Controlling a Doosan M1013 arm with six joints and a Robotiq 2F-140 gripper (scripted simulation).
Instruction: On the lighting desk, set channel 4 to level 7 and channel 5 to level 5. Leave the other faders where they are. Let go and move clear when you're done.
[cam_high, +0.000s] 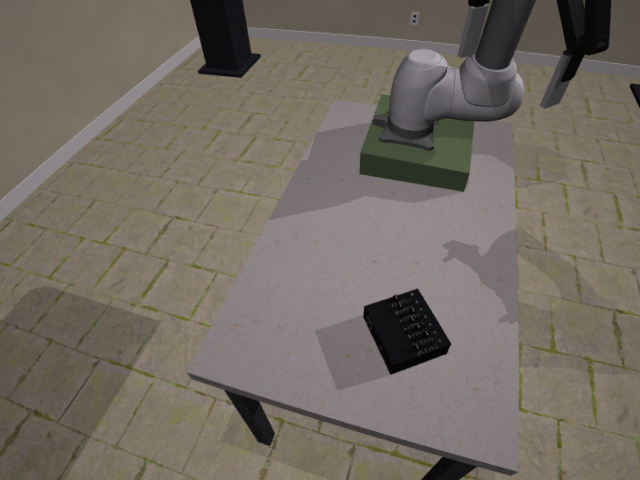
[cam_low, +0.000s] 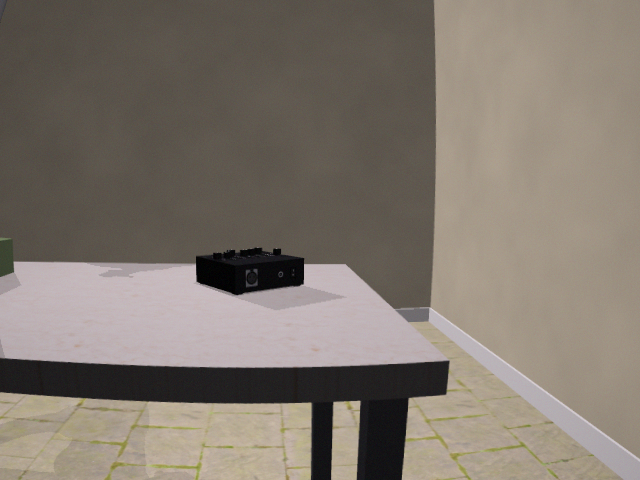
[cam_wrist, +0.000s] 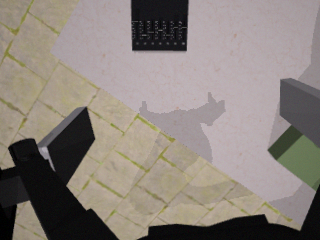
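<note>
Now: the channel 4 fader cap 5 cm ahead of my hand, 4 cm to the right of it and 57 cm below it. The rest, counted from my hand: channel 6 fader cap (2 cm ahead, 7 cm to the right, 57 cm below); channel 3 fader cap (6 cm ahead, 2 cm to the right, 57 cm below); channel 5 fader cap (2 cm ahead, 4 cm to the right, 57 cm below).
</note>
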